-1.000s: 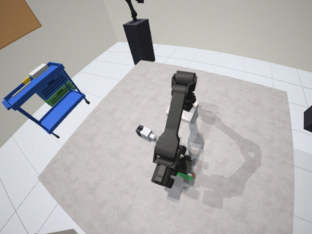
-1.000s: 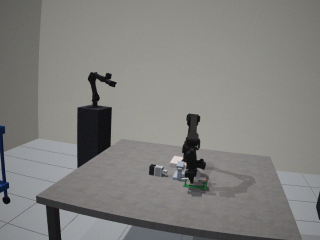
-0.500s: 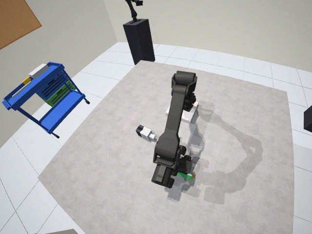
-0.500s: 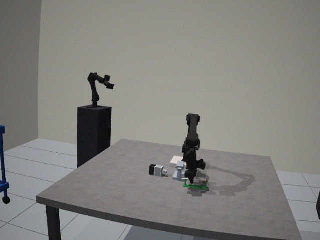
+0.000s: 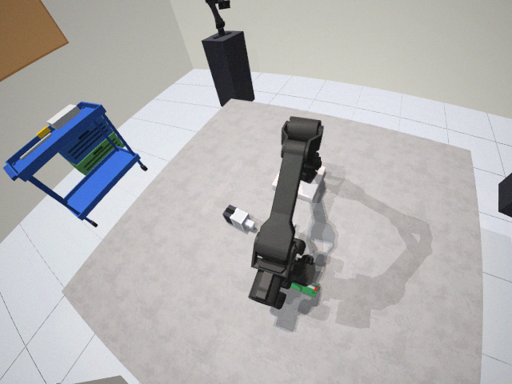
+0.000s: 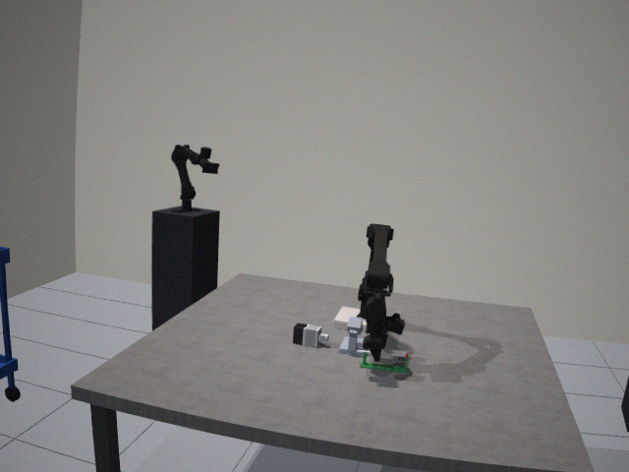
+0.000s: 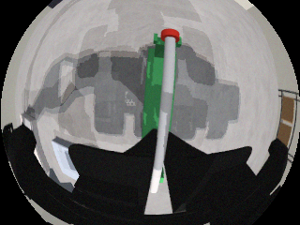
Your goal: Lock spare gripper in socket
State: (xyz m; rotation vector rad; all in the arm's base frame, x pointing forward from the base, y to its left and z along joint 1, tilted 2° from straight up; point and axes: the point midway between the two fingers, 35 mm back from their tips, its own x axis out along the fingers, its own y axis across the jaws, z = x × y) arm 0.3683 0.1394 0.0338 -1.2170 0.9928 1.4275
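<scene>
Right now the green cradle is 1 cm behind my gripper tip and 2 cm to the left of it. The rest, counted from my gripper tip: mount 9 cm behind, 10 cm to the right, 3 cm above; then spare gripper 8 cm behind, 24 cm to the right, 1 cm above.
</scene>
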